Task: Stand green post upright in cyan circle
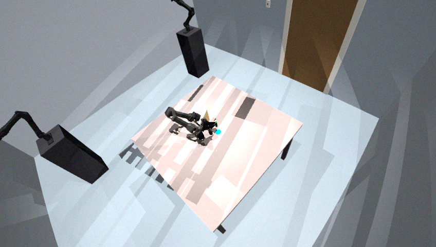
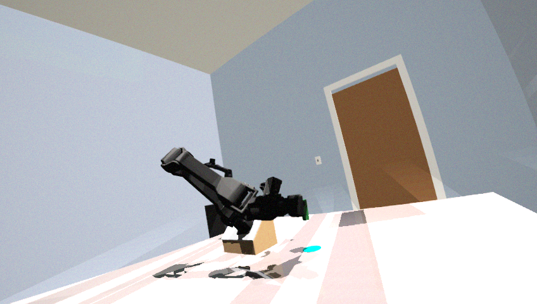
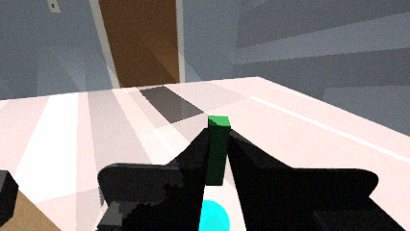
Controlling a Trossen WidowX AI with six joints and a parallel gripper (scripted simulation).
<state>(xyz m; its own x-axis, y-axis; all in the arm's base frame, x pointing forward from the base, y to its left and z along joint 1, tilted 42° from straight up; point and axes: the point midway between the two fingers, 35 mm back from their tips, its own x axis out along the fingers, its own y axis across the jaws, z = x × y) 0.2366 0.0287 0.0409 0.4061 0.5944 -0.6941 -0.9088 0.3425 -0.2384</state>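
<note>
The cyan circle lies 150 mm below my gripper tip. Round my gripper tip: green post: 20 mm below.
</note>
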